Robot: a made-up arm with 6 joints.
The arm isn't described. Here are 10 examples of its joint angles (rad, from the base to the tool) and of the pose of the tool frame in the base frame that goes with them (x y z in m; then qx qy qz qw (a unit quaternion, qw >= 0)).
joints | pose
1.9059 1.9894 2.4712 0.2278 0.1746 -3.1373 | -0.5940 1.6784 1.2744 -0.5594 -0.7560 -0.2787 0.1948
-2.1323 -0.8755 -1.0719 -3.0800 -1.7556 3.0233 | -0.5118 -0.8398 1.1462 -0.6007 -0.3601 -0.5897 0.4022
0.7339 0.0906 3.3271 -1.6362 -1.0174 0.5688 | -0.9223 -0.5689 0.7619 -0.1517 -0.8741 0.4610 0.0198
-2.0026 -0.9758 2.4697 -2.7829 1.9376 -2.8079 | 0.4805 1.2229 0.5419 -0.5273 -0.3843 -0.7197 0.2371
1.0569 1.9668 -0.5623 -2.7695 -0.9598 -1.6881 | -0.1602 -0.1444 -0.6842 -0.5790 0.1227 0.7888 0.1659
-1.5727 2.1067 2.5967 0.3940 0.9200 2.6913 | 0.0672 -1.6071 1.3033 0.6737 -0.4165 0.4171 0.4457
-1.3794 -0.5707 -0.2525 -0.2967 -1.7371 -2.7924 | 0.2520 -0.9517 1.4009 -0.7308 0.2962 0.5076 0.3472
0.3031 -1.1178 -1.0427 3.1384 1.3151 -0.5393 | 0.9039 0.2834 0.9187 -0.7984 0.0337 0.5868 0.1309
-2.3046 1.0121 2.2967 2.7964 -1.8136 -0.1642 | -0.4035 -0.3346 2.0856 0.0360 0.0076 0.5530 0.8324
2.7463 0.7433 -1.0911 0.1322 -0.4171 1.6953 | -0.2539 0.1193 -0.4023 0.6225 0.2376 -0.3800 0.6415
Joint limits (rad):
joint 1: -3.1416..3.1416
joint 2: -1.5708..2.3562
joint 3: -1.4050..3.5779
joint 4: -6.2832..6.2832
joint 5: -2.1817..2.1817
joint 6: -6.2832..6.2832
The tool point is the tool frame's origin. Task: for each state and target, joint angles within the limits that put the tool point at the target. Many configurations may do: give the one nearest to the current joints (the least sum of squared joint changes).
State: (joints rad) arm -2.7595 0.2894 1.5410 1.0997 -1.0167 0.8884
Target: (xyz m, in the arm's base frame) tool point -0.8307 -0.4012 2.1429
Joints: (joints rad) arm -2.4842 0.3708 1.3904 0.9723 -1.5857 0.8884
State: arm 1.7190 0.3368 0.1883 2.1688 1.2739 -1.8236
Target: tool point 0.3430 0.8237 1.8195
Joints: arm 0.9910 -0.4177 0.2133 2.3449 1.6133 -1.8236
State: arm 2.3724 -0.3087 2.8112 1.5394 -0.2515 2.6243
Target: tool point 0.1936 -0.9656 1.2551
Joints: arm 1.7214 0.5309 3.3745 1.5367 -0.2038 2.6243
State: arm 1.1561 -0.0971 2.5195 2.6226 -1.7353 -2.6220
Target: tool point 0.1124 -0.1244 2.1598
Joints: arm 1.2729 0.4900 2.1563 2.4484 -1.7733 -2.6220
